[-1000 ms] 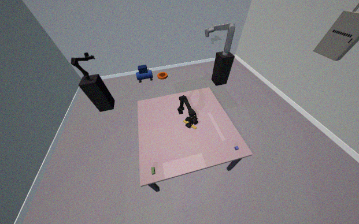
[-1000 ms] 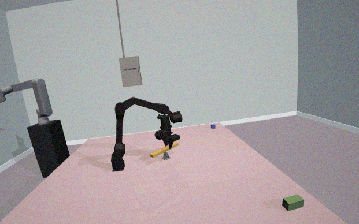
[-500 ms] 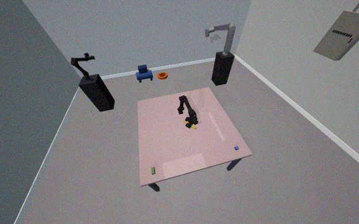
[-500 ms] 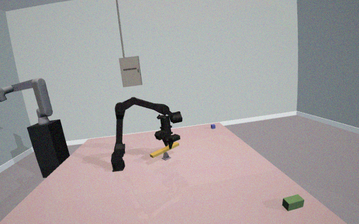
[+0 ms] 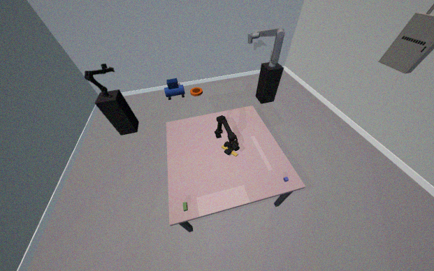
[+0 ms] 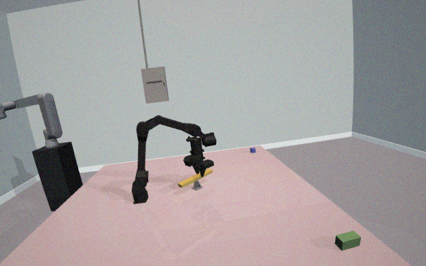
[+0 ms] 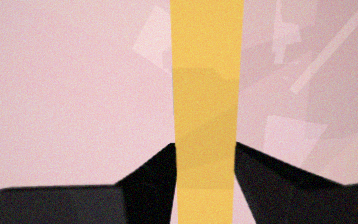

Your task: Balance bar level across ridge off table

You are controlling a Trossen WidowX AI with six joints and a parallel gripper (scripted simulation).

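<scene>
Now: gripper tip 2 cm to the left of the yellow bar and 2 cm past it. From my gripper tip the other things lie so: small blue cube 43 cm to the left, 43 cm ahead, 4 cm below; then green block 57 cm to the right, 43 cm ahead, 4 cm below.
</scene>
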